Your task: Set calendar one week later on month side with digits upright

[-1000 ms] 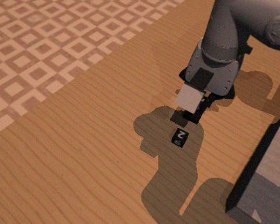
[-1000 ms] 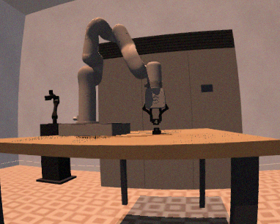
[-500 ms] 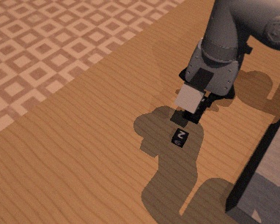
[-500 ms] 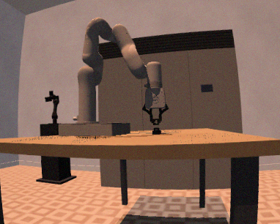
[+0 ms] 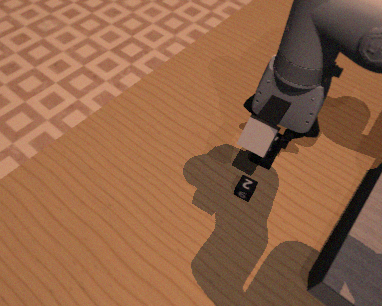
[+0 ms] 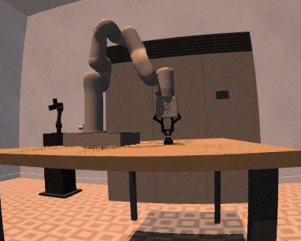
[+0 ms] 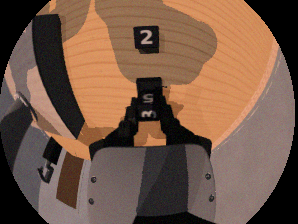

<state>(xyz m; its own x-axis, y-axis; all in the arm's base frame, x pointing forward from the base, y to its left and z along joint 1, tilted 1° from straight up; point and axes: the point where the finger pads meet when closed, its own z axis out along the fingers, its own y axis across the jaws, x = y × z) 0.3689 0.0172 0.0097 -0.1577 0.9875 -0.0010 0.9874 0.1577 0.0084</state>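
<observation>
The black digit cube lies 1 cm behind my hand, 9 cm to the left of it and 5 cm below it. From my hand the other things lie so: black cube 1 cm below.
</observation>
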